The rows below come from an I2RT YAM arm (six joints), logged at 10 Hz.
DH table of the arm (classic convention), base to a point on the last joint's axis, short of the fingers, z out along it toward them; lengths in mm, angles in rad. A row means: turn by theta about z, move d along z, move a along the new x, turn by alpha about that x. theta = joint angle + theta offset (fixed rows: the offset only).
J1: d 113.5; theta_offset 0; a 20; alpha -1.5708
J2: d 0; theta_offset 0; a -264; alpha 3.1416
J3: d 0; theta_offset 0.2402; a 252.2; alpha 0
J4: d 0; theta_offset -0.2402; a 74; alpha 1.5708
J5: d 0; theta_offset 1.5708; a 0; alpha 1.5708
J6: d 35.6; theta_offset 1.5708; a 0; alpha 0
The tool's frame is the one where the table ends.
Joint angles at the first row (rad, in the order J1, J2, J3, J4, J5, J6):
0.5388, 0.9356, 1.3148, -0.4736, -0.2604, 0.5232
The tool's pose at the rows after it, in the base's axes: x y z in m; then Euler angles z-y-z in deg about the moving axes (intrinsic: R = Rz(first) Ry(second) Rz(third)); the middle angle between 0 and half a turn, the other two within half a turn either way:
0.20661, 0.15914, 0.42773, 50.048, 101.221, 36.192
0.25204, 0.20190, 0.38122, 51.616, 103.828, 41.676
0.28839, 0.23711, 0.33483, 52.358, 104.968, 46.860
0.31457, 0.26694, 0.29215, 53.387, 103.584, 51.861
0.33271, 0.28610, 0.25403, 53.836, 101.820, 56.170
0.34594, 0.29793, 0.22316, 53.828, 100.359, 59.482
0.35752, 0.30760, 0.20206, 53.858, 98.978, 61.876
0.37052, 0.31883, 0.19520, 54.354, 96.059, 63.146
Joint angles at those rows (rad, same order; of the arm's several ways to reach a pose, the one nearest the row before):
0.6232, 1.1801, 1.3129, -0.3347, -0.2455, 0.5819
0.6487, 1.3724, 1.2740, -0.1505, -0.2447, 0.6659
0.6655, 1.5585, 1.2636, 0.0257, -0.2398, 0.7525
0.6830, 1.7275, 1.2640, 0.2192, -0.2417, 0.8456
0.6907, 1.8656, 1.2640, 0.3889, -0.2436, 0.9283
0.6922, 1.9766, 1.2728, 0.5175, -0.2432, 0.9928
0.6922, 2.0682, 1.3048, 0.6018, -0.2447, 1.0405
0.6922, 2.1460, 1.3735, 0.6632, -0.2550, 1.0744

